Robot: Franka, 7 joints.
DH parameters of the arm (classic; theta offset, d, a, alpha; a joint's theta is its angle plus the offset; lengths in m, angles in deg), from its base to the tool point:
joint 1: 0 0.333 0 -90
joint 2: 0 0 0 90
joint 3: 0 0.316 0.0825 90
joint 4: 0 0 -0.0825 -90
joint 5: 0 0.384 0 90
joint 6: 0 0 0.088 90
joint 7: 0 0.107 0 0
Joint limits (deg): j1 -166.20..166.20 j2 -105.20..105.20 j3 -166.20..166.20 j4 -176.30..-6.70 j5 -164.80..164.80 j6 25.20..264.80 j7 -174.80..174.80
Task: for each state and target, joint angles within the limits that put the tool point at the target. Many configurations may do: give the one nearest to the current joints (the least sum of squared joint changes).
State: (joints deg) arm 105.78 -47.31 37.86 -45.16 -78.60 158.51 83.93
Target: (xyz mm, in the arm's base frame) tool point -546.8 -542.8 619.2
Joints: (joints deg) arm 77.73 -78.01 63.64 -53.83 -79.90 164.56 83.93
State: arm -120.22 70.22 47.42 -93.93 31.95 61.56 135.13
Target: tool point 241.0 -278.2 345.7
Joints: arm -127.59 63.43 75.11 -126.65 31.65 42.23 135.13
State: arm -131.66 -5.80 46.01 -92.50 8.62 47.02 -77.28
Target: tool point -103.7 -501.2 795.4
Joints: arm -139.88 3.10 37.94 -62.16 8.13 74.40 -77.28
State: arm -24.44 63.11 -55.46 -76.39 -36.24 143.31 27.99
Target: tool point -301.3 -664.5 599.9
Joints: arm -65.06 48.32 -78.30 -75.15 -36.07 142.12 27.99
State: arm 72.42 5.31 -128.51 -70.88 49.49 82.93 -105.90
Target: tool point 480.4 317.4 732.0
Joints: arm 96.11 32.19 -99.80 -70.13 53.64 78.94 -105.90
